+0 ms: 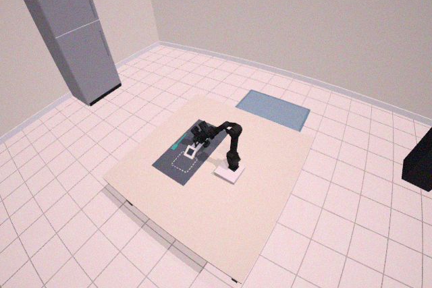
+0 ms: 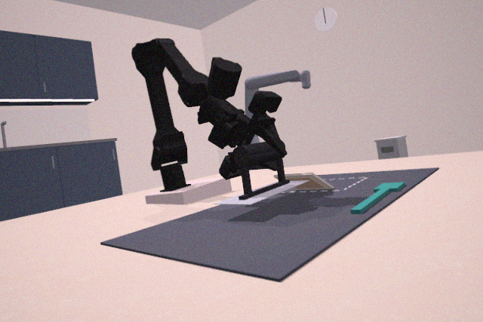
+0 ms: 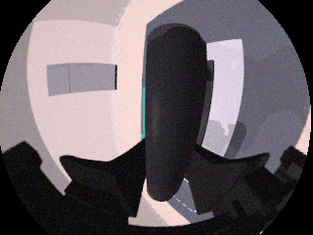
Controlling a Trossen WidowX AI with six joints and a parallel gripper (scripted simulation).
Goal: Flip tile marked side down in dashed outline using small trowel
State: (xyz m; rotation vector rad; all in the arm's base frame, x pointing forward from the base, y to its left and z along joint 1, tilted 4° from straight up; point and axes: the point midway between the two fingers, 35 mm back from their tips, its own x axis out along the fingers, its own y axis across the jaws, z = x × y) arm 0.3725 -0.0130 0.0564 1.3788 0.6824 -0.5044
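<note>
The white tile is 3 cm behind my gripper tip, 10 cm to the left of it and 5 cm below it. Also, from my gripper tip: teal t-shaped tool: 14 cm ahead, 8 cm to the left, 7 cm below; then trowel: 3 cm behind, 1 cm below; then dark mat: 5 cm to the left, 10 cm below.
</note>
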